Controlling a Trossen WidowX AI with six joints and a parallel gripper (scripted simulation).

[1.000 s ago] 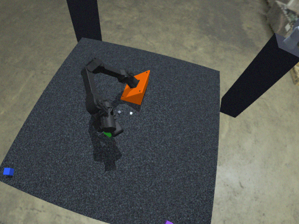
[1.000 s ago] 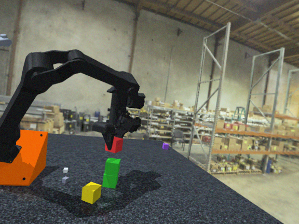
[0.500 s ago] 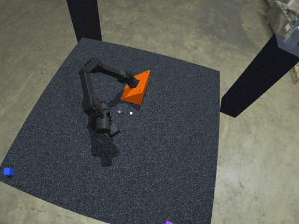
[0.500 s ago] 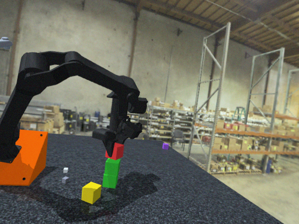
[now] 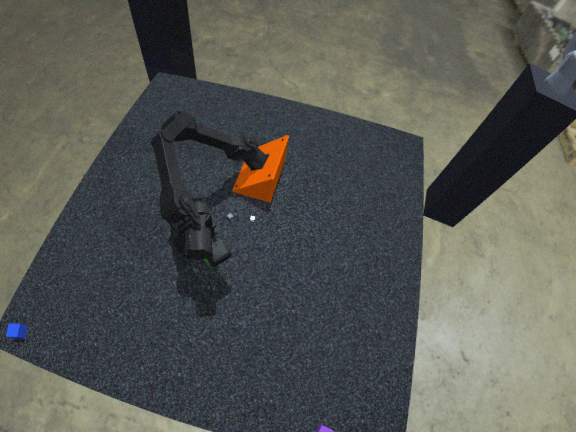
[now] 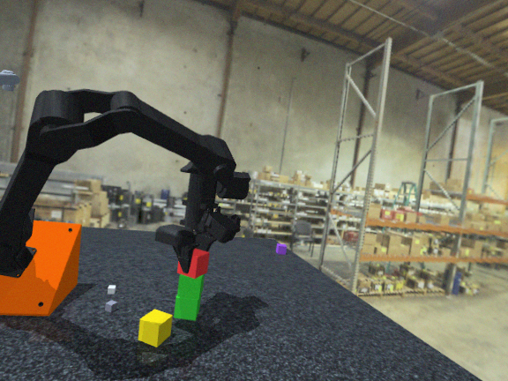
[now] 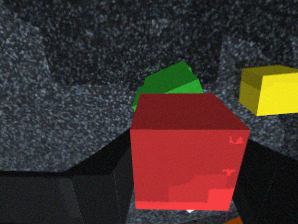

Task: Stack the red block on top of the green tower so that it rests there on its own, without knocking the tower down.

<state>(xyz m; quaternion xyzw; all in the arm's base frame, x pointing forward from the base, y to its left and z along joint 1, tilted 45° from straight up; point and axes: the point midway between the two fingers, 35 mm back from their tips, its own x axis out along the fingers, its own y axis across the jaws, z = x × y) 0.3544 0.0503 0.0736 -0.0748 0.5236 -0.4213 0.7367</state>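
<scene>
Now: the red block 20 mm above my gripper tip. Round my gripper tip: blue block (480 mm ahead, 450 mm to the right, 80 mm below); then yellow block (90 mm to the right, 80 mm below, 50 mm behind); then purple block (510 mm to the left, 370 mm ahead, 80 mm below).
</scene>
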